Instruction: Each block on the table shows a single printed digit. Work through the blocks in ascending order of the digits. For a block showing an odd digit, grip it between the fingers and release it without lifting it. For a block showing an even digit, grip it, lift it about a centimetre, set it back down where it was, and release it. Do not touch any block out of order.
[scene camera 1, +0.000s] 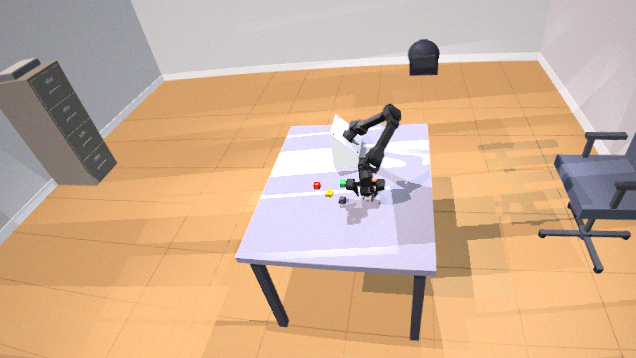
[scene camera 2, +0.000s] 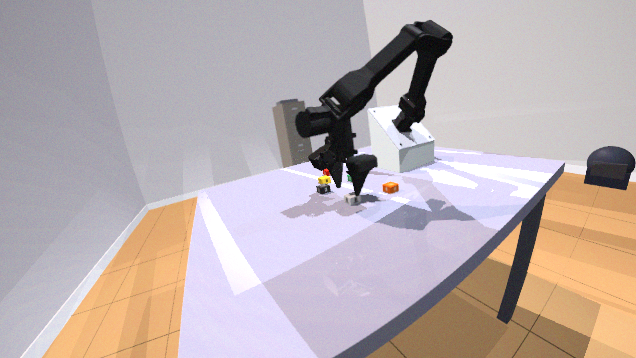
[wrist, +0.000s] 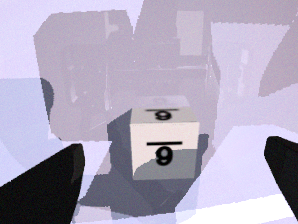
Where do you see the gripper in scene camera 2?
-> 347, 191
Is the gripper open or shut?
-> Open.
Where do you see the gripper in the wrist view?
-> At 177, 149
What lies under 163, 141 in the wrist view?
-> A white block.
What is the gripper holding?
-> Nothing.
